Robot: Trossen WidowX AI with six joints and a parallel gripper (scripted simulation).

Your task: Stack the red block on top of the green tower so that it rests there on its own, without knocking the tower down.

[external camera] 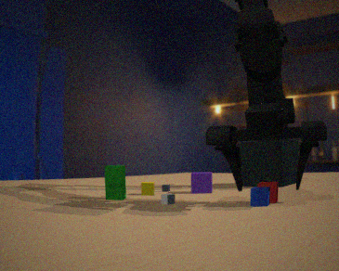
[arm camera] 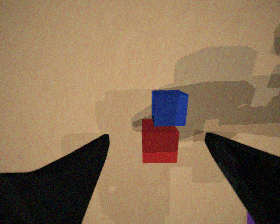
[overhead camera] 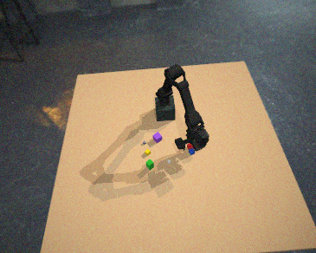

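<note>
Right now my gripper tip is right at the red block. Also, from my gripper tip: purple block (70 mm behind, 200 mm to the right); blue block (30 mm ahead, 10 mm below); white block (90 mm ahead, 130 mm to the right, 10 mm below).
</note>
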